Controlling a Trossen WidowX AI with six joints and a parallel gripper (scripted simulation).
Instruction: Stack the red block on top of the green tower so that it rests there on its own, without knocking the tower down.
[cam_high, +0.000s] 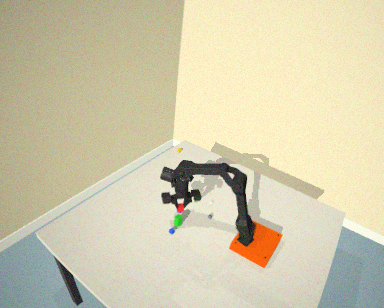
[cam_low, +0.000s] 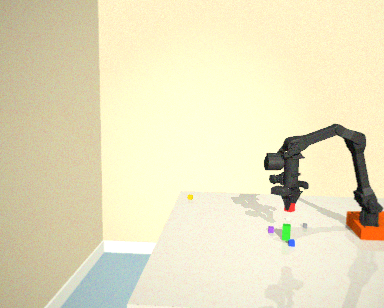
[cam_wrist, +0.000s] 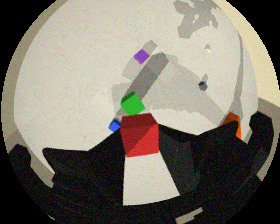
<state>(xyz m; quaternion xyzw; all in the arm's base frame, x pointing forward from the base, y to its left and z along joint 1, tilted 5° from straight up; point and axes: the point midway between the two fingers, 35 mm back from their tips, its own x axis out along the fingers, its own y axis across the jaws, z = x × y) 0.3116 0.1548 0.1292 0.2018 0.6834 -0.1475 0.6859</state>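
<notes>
The blue cube is 20 mm behind my gripper tip, 60 mm to the left of it and 110 mm below it. From my gripper tip the other things lie so: red block (10 mm above); then purple cube (70 mm ahead, 70 mm to the right, 110 mm below); then grey cube (60 mm behind, 180 mm to the right, 120 mm below).
</notes>
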